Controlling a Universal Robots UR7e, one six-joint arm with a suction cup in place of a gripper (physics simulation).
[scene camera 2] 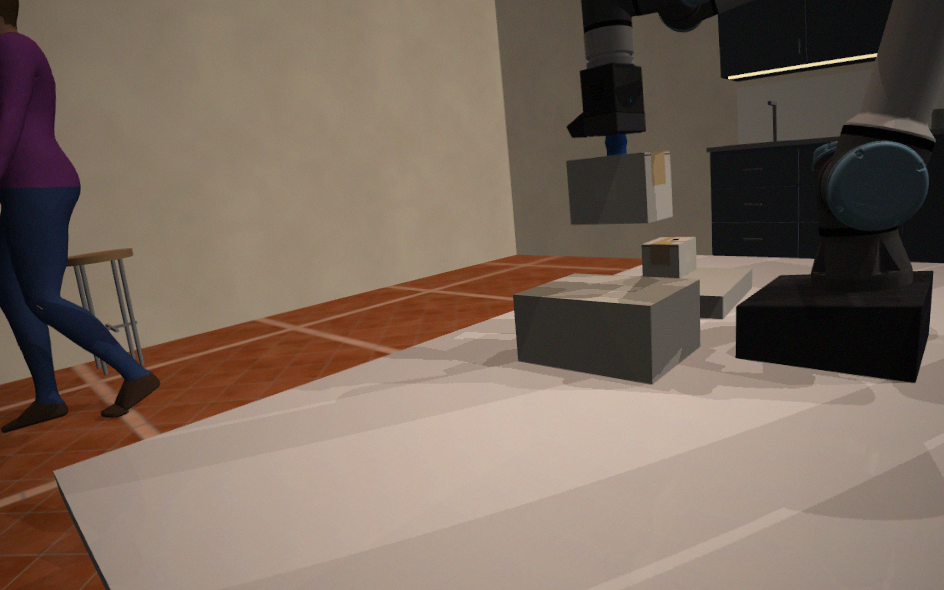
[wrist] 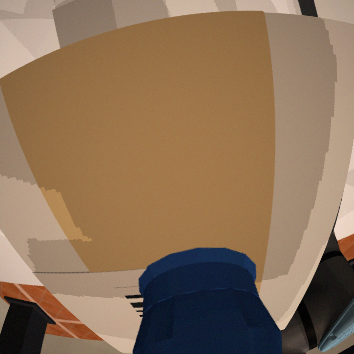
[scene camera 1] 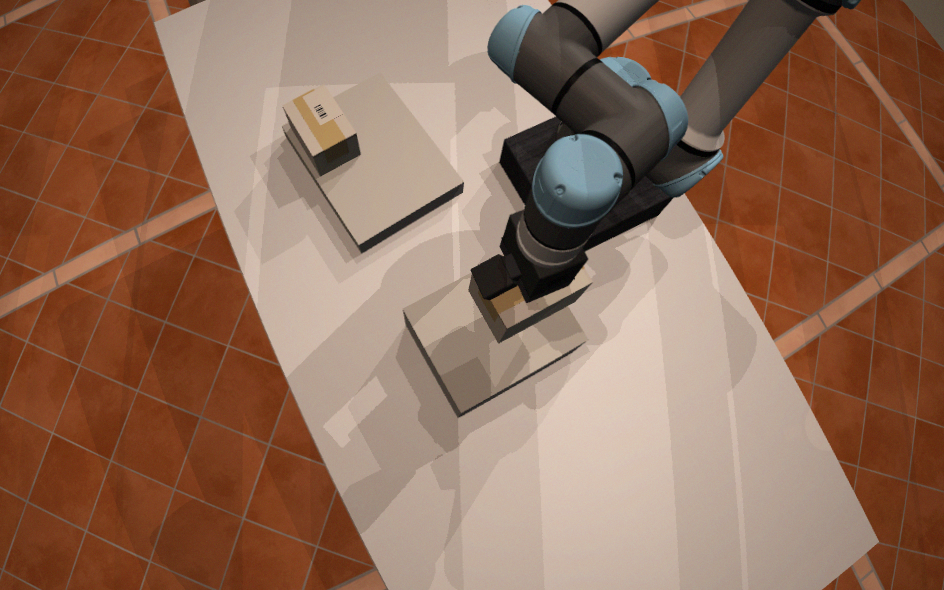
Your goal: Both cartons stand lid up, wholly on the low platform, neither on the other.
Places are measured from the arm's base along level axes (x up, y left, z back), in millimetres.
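Where they show: hand, tool point: (scene camera 2: 617, 163) (wrist: 193, 254); arm's base, link origin: (scene camera 2: 860, 282).
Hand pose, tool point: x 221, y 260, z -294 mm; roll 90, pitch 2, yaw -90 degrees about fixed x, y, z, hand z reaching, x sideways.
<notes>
Each offset is from my tool point to the centre of the thing. Level surfaces: height alone.
My suction gripper (scene camera 2: 616, 144) (wrist: 200, 270) is shut on a large carton @(dx -39, dy +4, dz +4 mm) (scene camera 1: 504, 304) (scene camera 2: 609, 189) (wrist: 175, 150) with brown tape. It holds this carton lid up, roughly level, in the air above the tall grey platform @(dx -264, dy +9, dz -28 mm) (scene camera 1: 435, 340) (scene camera 2: 584, 333); a gap shows in scene camera 2. The smaller carton @(dx -234, dy -478, dz -192 mm) (scene camera 1: 320, 132) (scene camera 2: 661, 258), with tape and a barcode on top, stands lid up on the low platform @(dx -300, dy -419, dz -115 mm) (scene camera 1: 396, 180) (scene camera 2: 727, 288), close along its left edge in scene camera 1. Whether it overhangs that edge is hard to tell. The cup's contact is partly hidden.
The black robot base block (scene camera 1: 518, 166) (scene camera 2: 828, 330) stands beside the two platforms on the pale table @(dx -324 mm) (scene camera 1: 612, 452) (scene camera 2: 348, 473). A person (scene camera 2: 41, 236) and a stool (scene camera 2: 104, 257) are beyond the table's left side in scene camera 2. Dark cabinets (scene camera 2: 751, 184) stand behind.
</notes>
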